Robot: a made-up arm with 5 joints. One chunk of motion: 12 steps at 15 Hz.
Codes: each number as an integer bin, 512 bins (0 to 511) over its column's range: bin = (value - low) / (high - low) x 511, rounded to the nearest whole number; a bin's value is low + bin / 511 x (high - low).
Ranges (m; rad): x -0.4..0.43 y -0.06..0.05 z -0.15..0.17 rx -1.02..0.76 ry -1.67..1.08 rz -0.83..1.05
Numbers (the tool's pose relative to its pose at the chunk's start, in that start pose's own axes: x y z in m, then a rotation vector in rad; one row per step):
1: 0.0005 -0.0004 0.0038 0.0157 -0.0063 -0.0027
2: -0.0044 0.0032 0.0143 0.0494 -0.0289 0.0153
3: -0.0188 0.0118 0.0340 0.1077 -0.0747 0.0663
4: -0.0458 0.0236 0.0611 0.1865 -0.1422 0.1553
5: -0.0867 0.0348 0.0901 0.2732 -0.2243 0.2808
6: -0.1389 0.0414 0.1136 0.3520 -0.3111 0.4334
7: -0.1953 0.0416 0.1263 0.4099 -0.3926 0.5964
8: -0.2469 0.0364 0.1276 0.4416 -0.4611 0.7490
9: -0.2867 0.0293 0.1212 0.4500 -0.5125 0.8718
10: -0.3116 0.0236 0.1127 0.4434 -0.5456 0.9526
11: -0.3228 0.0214 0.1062 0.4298 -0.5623 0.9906
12: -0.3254 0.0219 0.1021 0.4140 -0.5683 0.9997
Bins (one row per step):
1: 247 277 246 297 309 225
2: 244 294 262 307 305 230
3: 235 334 294 324 296 244
4: 218 388 337 346 284 268
5: 193 440 383 371 269 302
6: 161 471 421 394 253 343
7: 126 472 441 410 237 388
8: 94 448 443 420 225 429
9: 70 415 433 422 215 463
10: 54 388 419 420 209 485
11: 48 378 409 416 206 495
12: 46 380 403 412 205 497

